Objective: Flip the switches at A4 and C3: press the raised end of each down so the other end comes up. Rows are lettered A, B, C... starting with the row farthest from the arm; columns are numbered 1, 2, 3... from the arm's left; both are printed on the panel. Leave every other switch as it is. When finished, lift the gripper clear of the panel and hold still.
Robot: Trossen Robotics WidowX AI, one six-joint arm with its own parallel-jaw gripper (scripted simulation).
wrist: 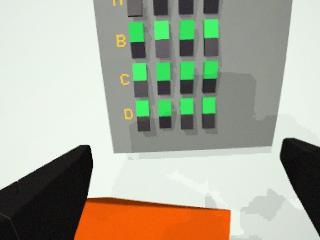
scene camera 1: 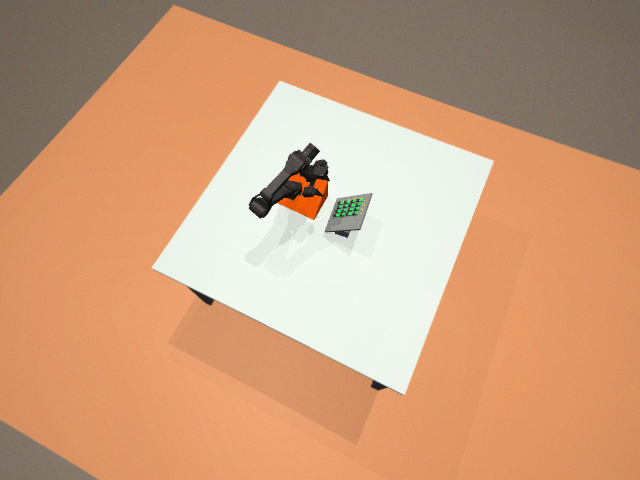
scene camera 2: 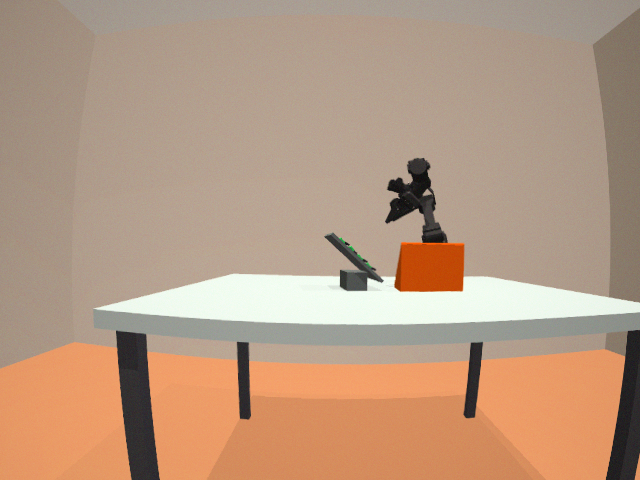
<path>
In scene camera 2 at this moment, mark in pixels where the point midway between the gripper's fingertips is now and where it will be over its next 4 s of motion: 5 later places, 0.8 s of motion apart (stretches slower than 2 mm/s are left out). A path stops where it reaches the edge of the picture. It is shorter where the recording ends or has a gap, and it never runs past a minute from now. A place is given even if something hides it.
My gripper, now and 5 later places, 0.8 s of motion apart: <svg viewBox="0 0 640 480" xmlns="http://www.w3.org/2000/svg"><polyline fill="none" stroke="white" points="389,221 354,226 343,236 340,239 339,240 352,227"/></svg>
</path>
